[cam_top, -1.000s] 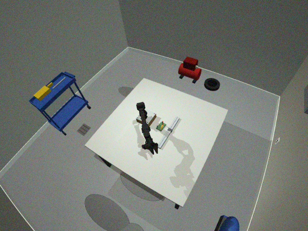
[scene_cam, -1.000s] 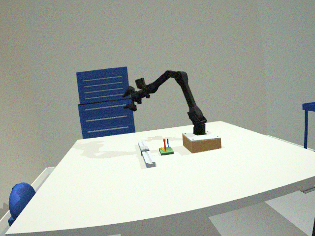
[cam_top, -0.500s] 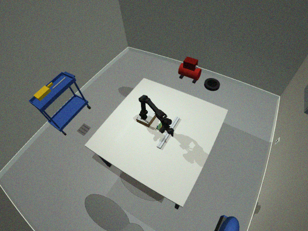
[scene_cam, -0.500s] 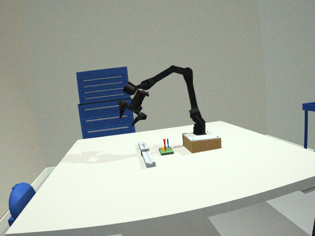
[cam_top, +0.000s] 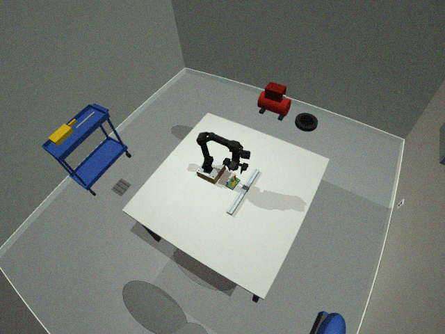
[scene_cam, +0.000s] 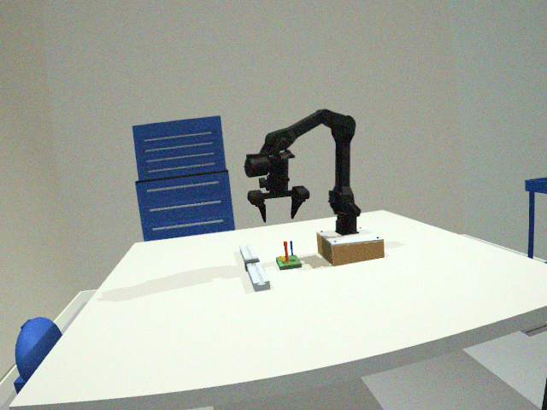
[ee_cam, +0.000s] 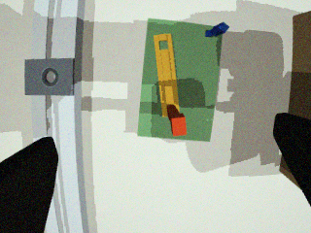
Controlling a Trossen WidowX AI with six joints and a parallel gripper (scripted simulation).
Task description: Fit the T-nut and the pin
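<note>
Right now my gripper tip is 40 mm past the green tray, 30 mm to the left of it and 150 mm above it. From my gripper tip the other things lie so: aluminum rail: 100 mm ahead, 30 mm to the right, 130 mm below; blue pin: 50 mm behind, 50 mm to the right, 130 mm below.
</note>
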